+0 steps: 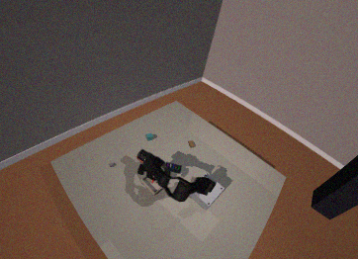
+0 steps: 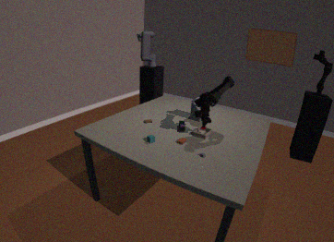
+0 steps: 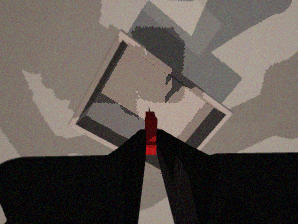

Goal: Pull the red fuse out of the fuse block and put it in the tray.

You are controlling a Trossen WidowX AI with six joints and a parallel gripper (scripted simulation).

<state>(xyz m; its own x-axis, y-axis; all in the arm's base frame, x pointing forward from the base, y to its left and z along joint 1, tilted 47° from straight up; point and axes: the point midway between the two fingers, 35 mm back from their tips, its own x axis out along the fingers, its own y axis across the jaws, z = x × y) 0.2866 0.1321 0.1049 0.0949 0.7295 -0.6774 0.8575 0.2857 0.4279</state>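
Right now the red fuse is 1 cm below my gripper tip. Also, from my gripper tip: grey piece 29 cm ahead, 11 cm to the left, 5 cm below; orange block 20 cm ahead, 8 cm to the right, 5 cm below; shallow tray 6 cm below.
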